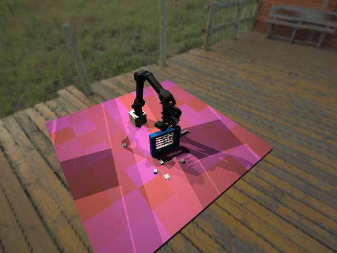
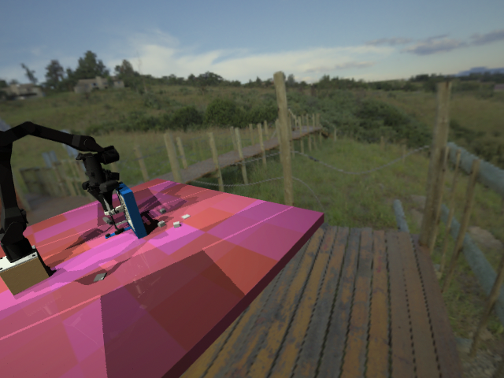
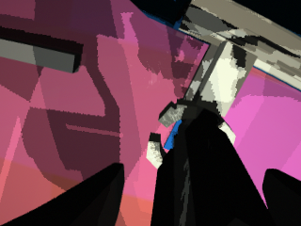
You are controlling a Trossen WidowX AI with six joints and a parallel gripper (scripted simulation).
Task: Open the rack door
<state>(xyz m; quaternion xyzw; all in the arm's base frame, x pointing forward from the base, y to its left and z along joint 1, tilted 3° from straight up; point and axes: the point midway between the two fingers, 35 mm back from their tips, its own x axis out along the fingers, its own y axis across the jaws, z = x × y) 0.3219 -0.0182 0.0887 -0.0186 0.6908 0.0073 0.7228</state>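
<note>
Right now my gripper tip is 2 cm above the dark door handle. The rest, counted from my gripper tip: grey bar (4 cm ahead, 15 cm to the left, 12 cm below).
</note>
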